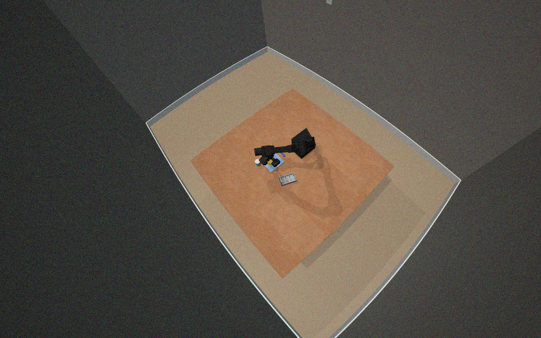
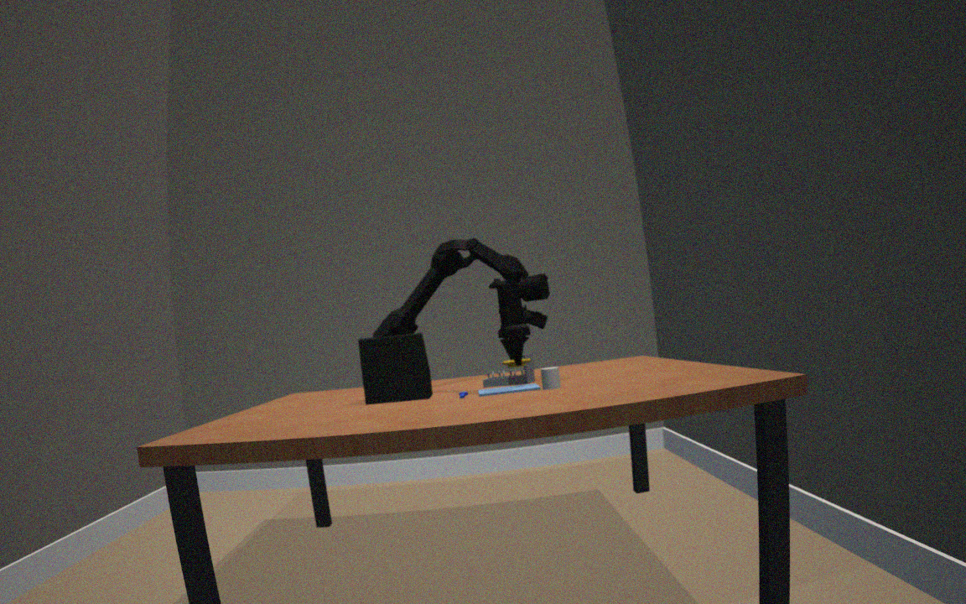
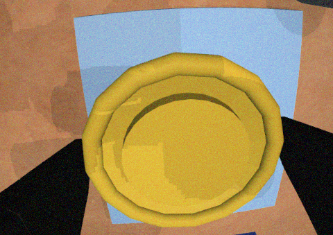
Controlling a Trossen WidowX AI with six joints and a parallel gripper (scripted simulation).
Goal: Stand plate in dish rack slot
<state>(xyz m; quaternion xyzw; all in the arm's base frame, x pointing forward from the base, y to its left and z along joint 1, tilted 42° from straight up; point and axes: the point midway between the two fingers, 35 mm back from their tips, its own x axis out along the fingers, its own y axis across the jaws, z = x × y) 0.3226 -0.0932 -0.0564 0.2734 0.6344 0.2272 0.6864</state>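
My gripper tip is now 19 cm to the right of the grey dish rack and 4 cm above it. The rest, counted from my gripper tip: white cup: 6 cm ahead, 9 cm to the right, 4 cm below; then blue object: 15 cm behind, 1 cm to the right, 6 cm below; then yellow plate: 1 cm above.
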